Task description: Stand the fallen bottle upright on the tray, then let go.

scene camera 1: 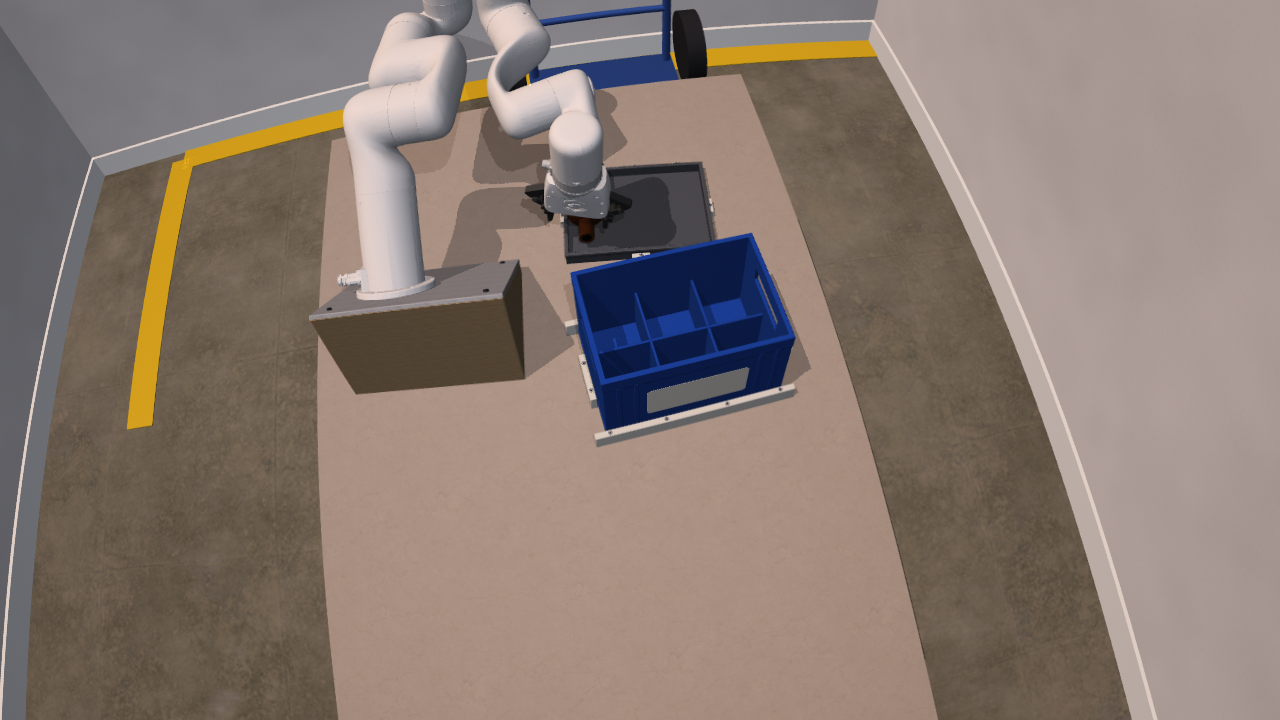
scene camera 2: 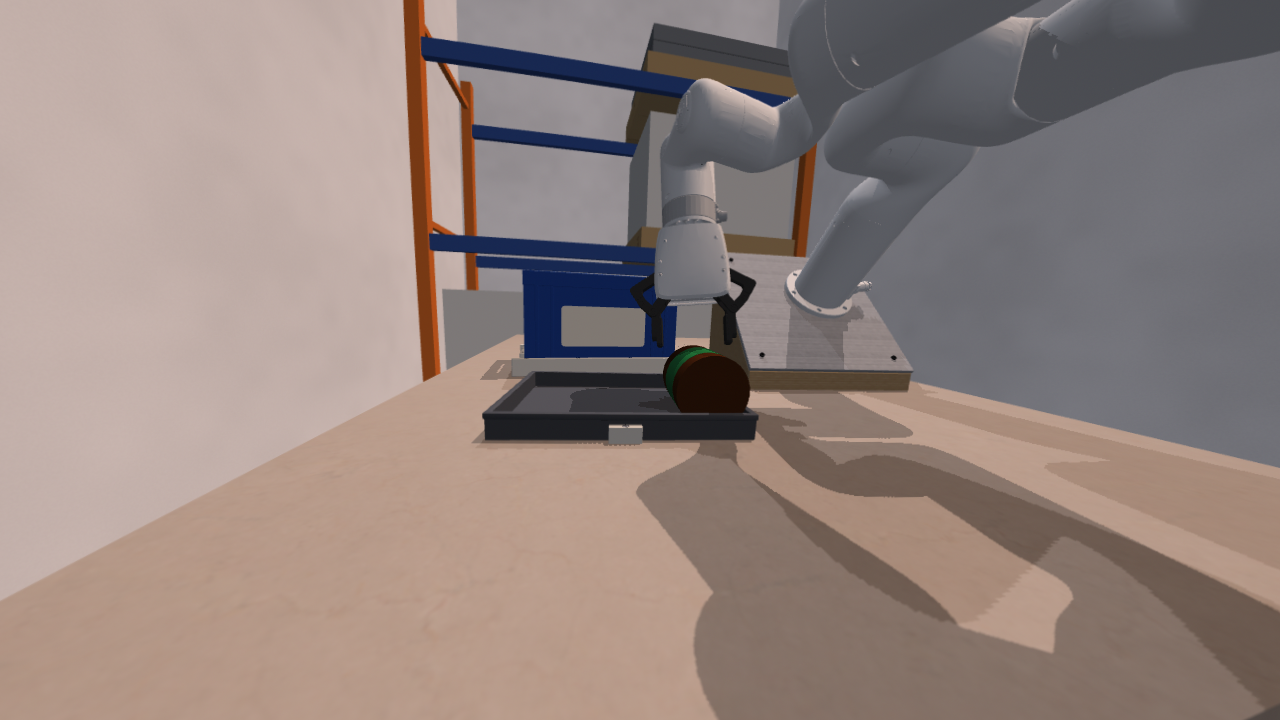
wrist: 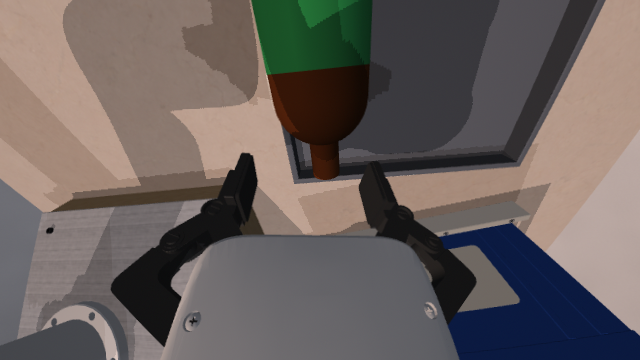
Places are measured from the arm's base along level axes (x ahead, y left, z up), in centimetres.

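Where they show: gripper, between the fingertips: [scene camera 1: 578,217] [scene camera 2: 693,345] [wrist: 311,170]; arm's base, origin of its link: [scene camera 1: 396,290] [scene camera 2: 816,294].
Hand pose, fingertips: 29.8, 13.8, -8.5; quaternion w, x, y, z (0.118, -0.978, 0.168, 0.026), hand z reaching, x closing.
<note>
Each offset is from my fingertips to the top centre of the thing, as dx, dy, dz.
The brown bottle with a green band @[+1.8, +5.4, +0.6] [scene camera 1: 586,230] [scene camera 2: 711,385] [wrist: 320,100] lies on its side along one edge of the dark tray @[+10.4, +4.1, -4.8] [scene camera 1: 689,214] [scene camera 2: 554,428] [wrist: 487,100]. Its neck points toward the blue crate, and its base faces scene camera 2. My gripper [scene camera 1: 578,219] [scene camera 2: 694,342] [wrist: 311,170] is open and empty, pointing down above the bottle. In the wrist view the neck shows ahead of and between the two fingertips. In scene camera 1 the gripper hides most of the bottle's body; in the wrist view the base is out of frame.
The blue divided crate @[+10.9, -26.2, +10.2] [scene camera 1: 626,402] [scene camera 2: 541,313] [wrist: 550,300] stands near the tray's neck-side edge, with pale rails @[+11.6, -36.1, -4.3] [scene camera 1: 698,414] around it. The arm's sloped base block [scene camera 1: 429,349] [scene camera 2: 832,353] stands beside them. A blue trolley [scene camera 1: 617,71] and an orange-posted rack [scene camera 2: 420,179] stand farther away.
</note>
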